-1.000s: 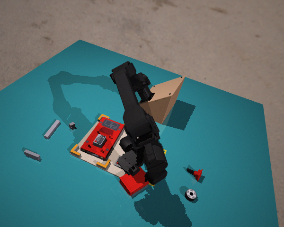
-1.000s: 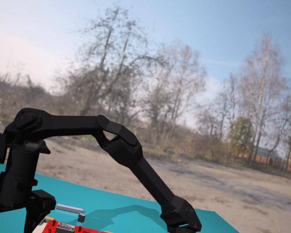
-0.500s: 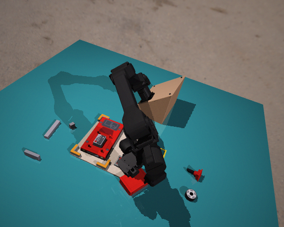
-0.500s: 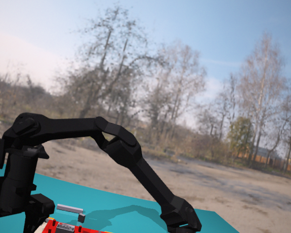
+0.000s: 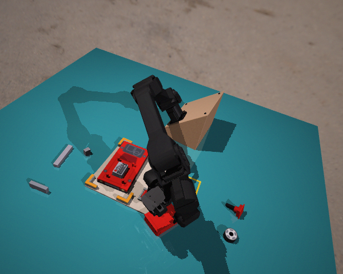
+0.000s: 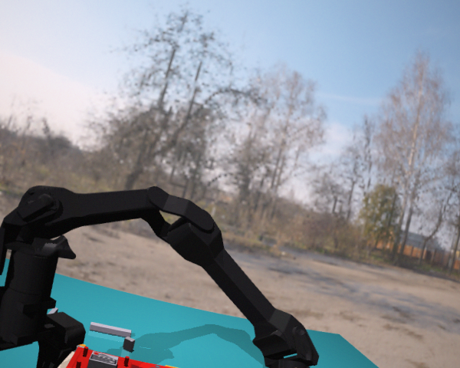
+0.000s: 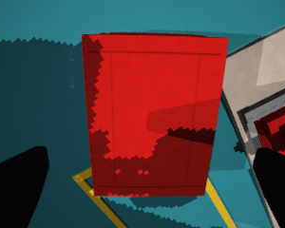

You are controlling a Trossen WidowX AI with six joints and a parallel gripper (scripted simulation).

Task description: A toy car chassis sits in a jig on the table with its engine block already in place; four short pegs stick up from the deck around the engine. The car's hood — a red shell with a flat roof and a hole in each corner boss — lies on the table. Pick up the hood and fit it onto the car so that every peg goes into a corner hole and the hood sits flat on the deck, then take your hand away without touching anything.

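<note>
Now: the red hood 4 cm below my gripper tip. Also, from my gripper tip: grey engine block (19 cm to the right, 9 cm behind, 3 cm below); then black wheel (21 cm to the left, 5 cm below, 4 cm behind).
</note>
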